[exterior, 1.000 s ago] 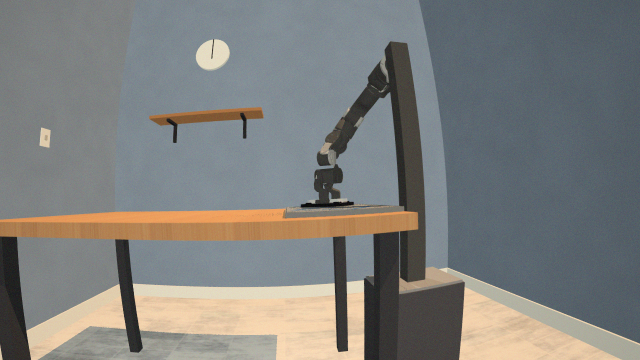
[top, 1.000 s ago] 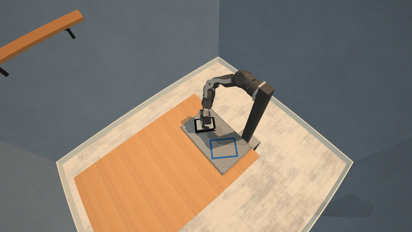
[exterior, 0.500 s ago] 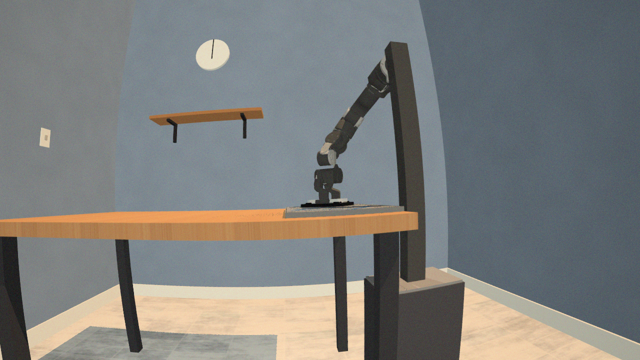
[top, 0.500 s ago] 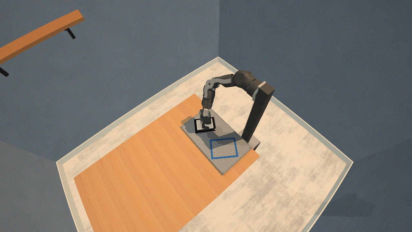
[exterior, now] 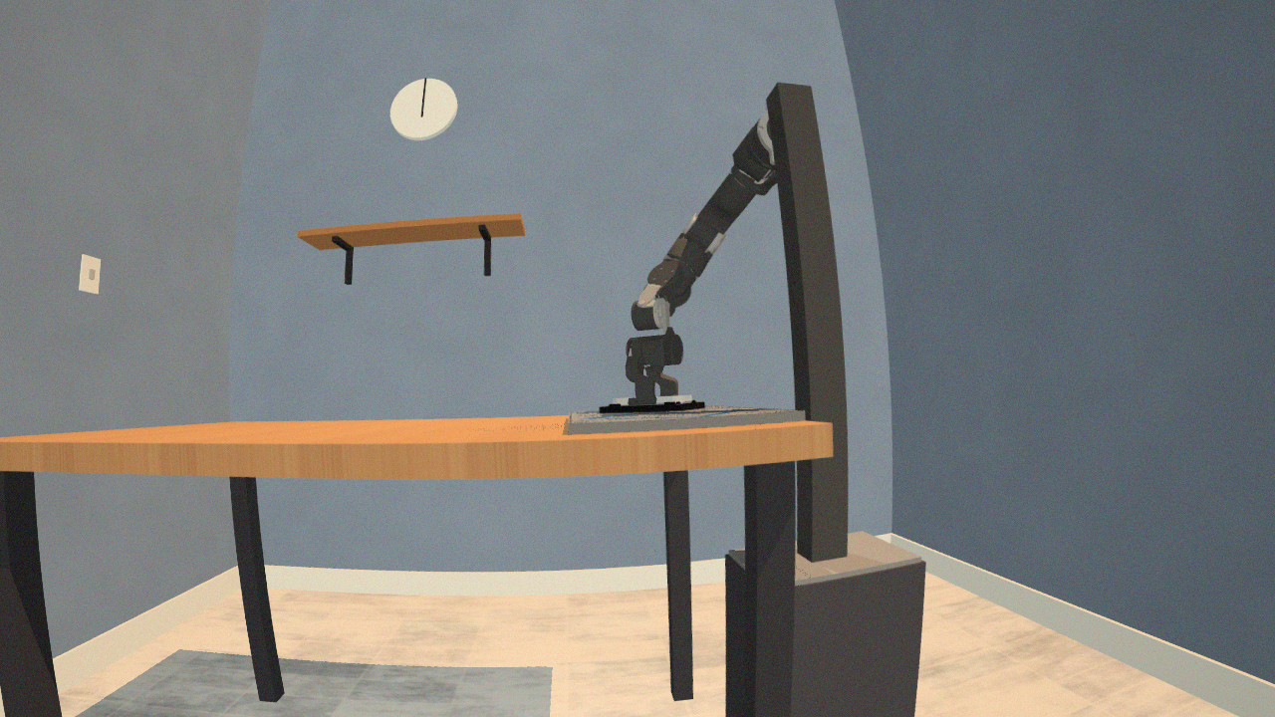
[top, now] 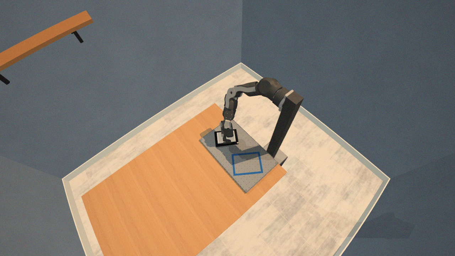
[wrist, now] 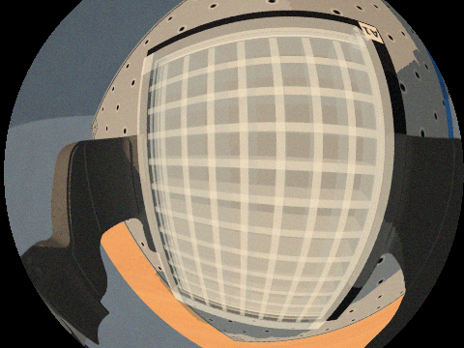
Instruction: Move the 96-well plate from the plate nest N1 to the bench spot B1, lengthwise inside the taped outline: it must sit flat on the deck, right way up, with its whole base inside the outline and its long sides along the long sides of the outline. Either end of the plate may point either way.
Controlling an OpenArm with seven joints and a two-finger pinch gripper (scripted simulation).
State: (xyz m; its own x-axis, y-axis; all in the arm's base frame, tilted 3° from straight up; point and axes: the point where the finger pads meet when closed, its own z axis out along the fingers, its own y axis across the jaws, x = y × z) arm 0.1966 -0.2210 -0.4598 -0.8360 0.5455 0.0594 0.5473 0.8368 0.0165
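Right now the black plate nest is 1 cm below my hand. From my hand the other things lie so: 96-well plate: right at my hand.
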